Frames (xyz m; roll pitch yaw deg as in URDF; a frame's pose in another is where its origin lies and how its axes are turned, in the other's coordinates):
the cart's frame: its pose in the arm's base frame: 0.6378 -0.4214 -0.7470 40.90 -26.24 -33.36
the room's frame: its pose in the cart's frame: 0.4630 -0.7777 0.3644 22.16 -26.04 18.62
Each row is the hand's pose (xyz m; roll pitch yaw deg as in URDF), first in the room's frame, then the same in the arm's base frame.
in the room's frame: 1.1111 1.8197 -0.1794 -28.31 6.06 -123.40
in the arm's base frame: 0.4649 -0.3200 1.0907 52.81 64.81 -61.13
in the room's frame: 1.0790 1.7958 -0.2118 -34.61 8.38 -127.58
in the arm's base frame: 0.4881 -0.3086 1.0462 51.37 69.20 -56.43
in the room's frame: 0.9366 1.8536 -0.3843 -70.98 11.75 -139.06
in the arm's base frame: 0.5468 -0.1189 0.9281 32.97 80.28 -39.97
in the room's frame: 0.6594 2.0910 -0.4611 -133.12 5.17 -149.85
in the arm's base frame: 0.3987 0.2002 0.8042 -149.74 85.73 -162.44
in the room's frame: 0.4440 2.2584 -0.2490 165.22 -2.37 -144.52
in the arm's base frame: 0.0691 0.2840 0.7429 -175.50 77.68 -126.14
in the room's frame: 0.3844 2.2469 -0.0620 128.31 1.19 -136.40
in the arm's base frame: -0.1028 0.1922 0.7169 -175.69 75.41 -88.54
